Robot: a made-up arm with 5 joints.
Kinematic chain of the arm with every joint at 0, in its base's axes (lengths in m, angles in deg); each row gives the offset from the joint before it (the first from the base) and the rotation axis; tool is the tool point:
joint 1: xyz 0 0 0.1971 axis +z
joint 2: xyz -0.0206 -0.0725 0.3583 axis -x
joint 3: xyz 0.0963 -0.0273 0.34 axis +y
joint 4: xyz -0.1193 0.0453 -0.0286 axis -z
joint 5: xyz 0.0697 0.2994 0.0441 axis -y
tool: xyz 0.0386 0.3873 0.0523
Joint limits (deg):
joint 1: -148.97..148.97
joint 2: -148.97..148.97
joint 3: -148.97..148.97
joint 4: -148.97..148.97
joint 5: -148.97..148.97
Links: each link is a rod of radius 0.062 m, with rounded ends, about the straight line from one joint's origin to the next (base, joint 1, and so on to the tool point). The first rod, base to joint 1, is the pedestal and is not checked.
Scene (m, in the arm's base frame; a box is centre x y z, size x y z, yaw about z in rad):
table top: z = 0
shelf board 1: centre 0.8 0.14 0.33 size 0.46 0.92 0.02 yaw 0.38
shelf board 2: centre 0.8 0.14 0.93 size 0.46 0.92 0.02 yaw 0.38
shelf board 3: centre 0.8 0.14 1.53 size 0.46 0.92 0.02 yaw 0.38
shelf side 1: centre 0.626 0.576 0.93 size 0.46 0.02 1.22 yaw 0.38
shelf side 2: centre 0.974 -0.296 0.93 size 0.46 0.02 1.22 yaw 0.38
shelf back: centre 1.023 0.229 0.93 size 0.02 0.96 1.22 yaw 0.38
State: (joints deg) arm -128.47 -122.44 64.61 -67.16 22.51
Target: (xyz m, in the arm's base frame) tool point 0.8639 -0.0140 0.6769
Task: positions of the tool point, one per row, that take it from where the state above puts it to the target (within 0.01 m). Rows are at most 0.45 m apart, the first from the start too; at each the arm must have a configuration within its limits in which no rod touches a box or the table.
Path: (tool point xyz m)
1: -0.8855 0.7037 0.7124
2: -0.8335 0.4897 1.0669
3: -0.6399 0.2451 1.3168
4: -0.3504 0.0261 1.4236
5: -0.0326 -0.1282 1.3791
6: 0.2403 -0.2033 1.2055
7: 0.4097 -0.2109 0.9505
8: 0.4462 -0.1808 0.6768
9: 0.5363 -0.2176 0.7344
10: 0.6298 -0.2179 0.7704
11: 0.7232 -0.1812 0.7742
12: 0.8059 -0.1111 0.7412
13: 0.8639 -0.0140 0.6770

